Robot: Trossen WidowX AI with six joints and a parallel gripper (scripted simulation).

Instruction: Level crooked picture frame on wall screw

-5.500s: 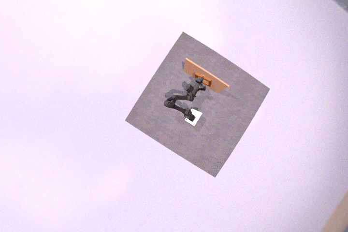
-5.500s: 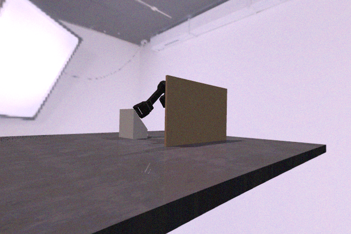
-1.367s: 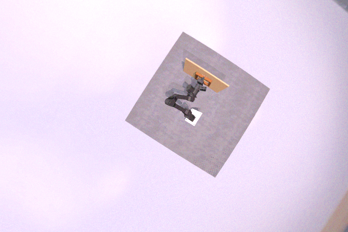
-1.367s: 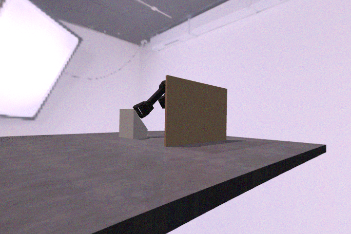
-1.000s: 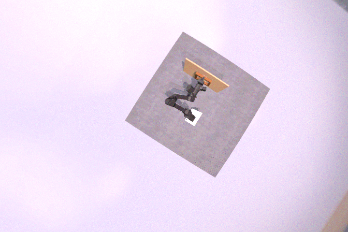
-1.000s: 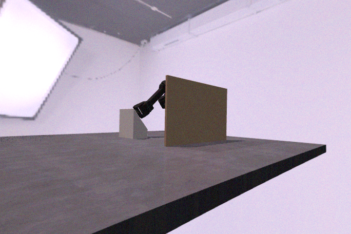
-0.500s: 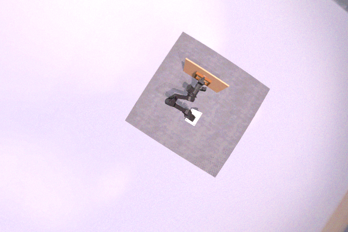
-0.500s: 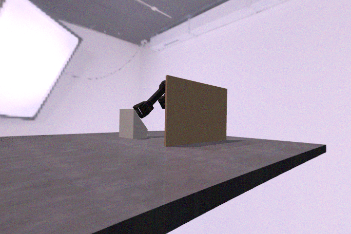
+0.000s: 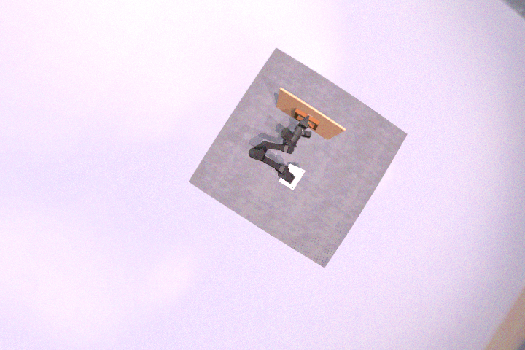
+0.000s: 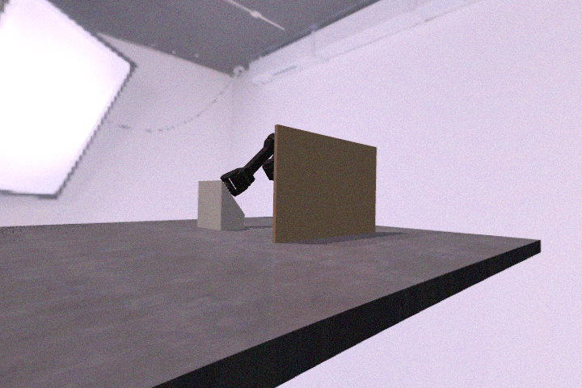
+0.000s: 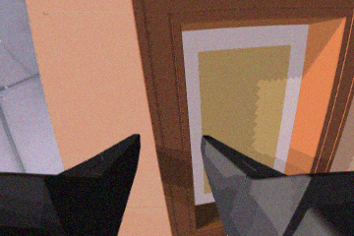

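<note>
Now: gripper tip 10 mm short of the picture frame and 50 mm above it. Round my gripper tip: wall board 20 mm ahead, 60 mm below.
</note>
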